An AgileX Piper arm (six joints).
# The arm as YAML. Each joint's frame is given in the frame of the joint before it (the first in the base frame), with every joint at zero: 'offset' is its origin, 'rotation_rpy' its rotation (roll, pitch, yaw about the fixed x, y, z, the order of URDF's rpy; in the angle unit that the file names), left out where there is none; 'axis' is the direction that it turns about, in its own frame. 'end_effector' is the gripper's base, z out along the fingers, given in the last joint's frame.
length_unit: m
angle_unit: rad
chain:
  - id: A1
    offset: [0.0, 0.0, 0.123]
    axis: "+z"
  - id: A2
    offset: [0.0, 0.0, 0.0]
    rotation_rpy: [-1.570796, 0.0, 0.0]
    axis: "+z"
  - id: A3
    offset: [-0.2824, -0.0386, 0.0]
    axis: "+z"
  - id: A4
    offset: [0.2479, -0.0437, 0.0]
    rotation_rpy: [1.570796, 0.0, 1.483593]
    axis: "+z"
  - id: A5
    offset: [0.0, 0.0, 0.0]
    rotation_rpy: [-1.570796, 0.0, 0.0]
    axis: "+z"
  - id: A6
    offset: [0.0, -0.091, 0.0]
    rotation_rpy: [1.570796, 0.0, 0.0]
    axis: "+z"
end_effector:
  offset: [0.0, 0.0, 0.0]
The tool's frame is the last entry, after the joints.
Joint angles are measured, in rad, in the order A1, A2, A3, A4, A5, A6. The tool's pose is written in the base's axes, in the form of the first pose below.
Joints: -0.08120 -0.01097 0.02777 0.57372 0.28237 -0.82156
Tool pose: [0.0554 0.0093 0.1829 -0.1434 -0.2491 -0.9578 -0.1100 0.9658 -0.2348]
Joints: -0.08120 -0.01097 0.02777 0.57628 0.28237 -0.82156
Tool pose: [0.0554 0.0094 0.1830 -0.1431 -0.2467 -0.9585 -0.1101 0.9664 -0.2323]
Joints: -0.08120 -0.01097 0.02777 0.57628 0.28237 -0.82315
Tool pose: [0.0554 0.0094 0.1830 -0.1430 -0.2483 -0.9581 -0.1103 0.9660 -0.2338]
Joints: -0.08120 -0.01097 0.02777 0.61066 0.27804 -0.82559
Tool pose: [0.0555 0.0099 0.1838 -0.1366 -0.2179 -0.9664 -0.1093 0.9729 -0.2039]
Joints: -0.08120 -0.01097 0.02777 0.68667 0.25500 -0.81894
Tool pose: [0.0559 0.0101 0.1865 -0.1148 -0.1370 -0.9839 -0.0960 0.9873 -0.1263]
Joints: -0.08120 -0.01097 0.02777 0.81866 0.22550 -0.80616
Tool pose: [0.0563 0.0103 0.1904 -0.0847 0.0066 -0.9964 -0.0822 0.9965 0.0136]
